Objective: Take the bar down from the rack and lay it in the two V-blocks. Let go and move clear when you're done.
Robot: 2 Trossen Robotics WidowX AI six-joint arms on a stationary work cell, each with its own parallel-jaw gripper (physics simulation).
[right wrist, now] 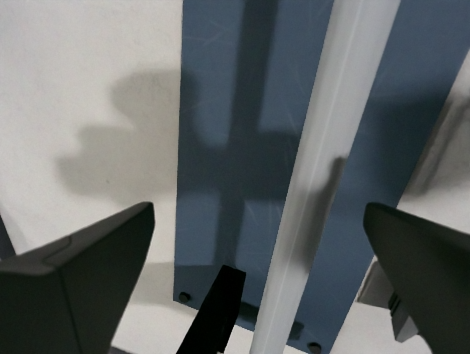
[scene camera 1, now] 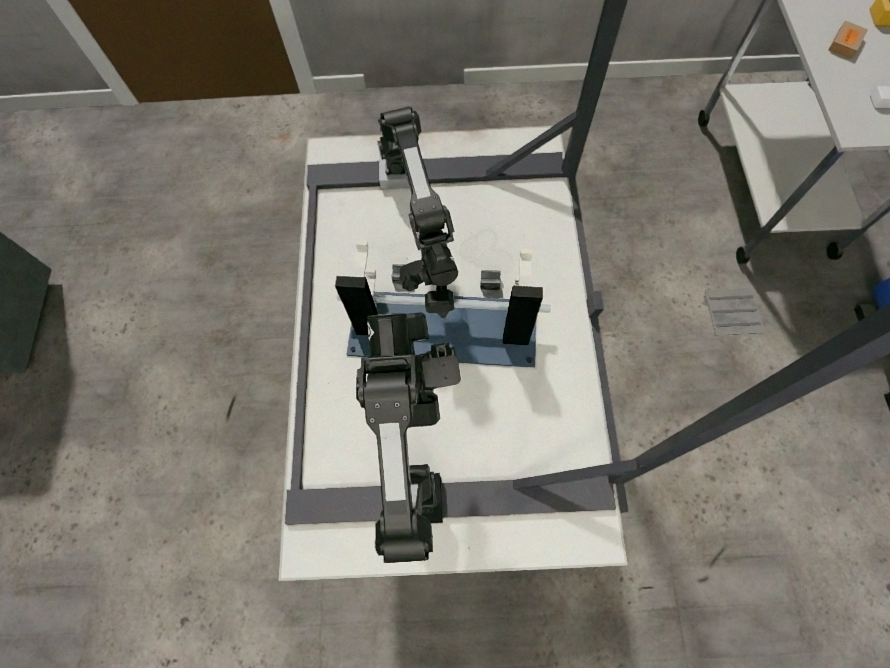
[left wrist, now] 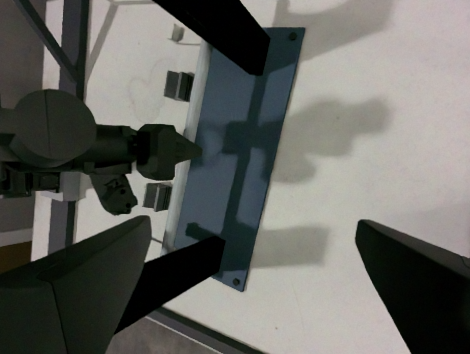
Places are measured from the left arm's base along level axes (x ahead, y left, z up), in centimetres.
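Pixels of known places: left gripper, between the fingertips: (left wrist: 253, 228); right gripper, between the fingertips: (right wrist: 259, 213) (left wrist: 185, 150); right arm's base, origin of its link: (scene camera 1: 397, 165) (left wrist: 52, 179).
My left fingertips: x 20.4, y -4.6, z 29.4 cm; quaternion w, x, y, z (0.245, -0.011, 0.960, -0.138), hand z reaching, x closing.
Note:
Ahead of a thing's pixels: the offset from my left fingertips to its top centre. "spot": to the spot under its first point. Level surfaces: height alone.
The pale bar @(dx +24.3, dy -3.1, dz -25.7 cm) (scene camera 1: 488, 304) (left wrist: 196, 100) (right wrist: 340, 100) hangs level across the rack, in front of its two black posts (scene camera 1: 523, 319) (left wrist: 225, 30) (right wrist: 217, 310). My right gripper (scene camera 1: 440, 312) (left wrist: 185, 150) (right wrist: 259, 213) is open, pointing down over the middle of the bar. In the right wrist view the bar runs through the gap between its fingers, nearer the right finger; contact cannot be told. Two grey V-blocks @(dx +34.0, dy -15.7, dz -32.9 cm) (scene camera 1: 490, 279) (left wrist: 178, 86) stand beside the rack; the second V-block @(dx +37.1, dy +7.3, dz -32.9 cm) (left wrist: 157, 196) is partly covered in scene camera 1. My left gripper (scene camera 1: 397, 335) (left wrist: 253, 228) is open and empty, high near the left post.
The rack's blue base plate (scene camera 1: 474, 345) (left wrist: 235, 150) (right wrist: 210, 225) lies on the white table @(dz -36.7 cm) (scene camera 1: 503, 431). White brackets @(spot: dx +26.5, dy -21.9, dz -15.0 cm) (scene camera 1: 525, 266) extend from the posts. A dark frame (scene camera 1: 488, 497) runs around the table, with uprights at the right of scene camera 1. The left forearm reaches up from the lower edge.

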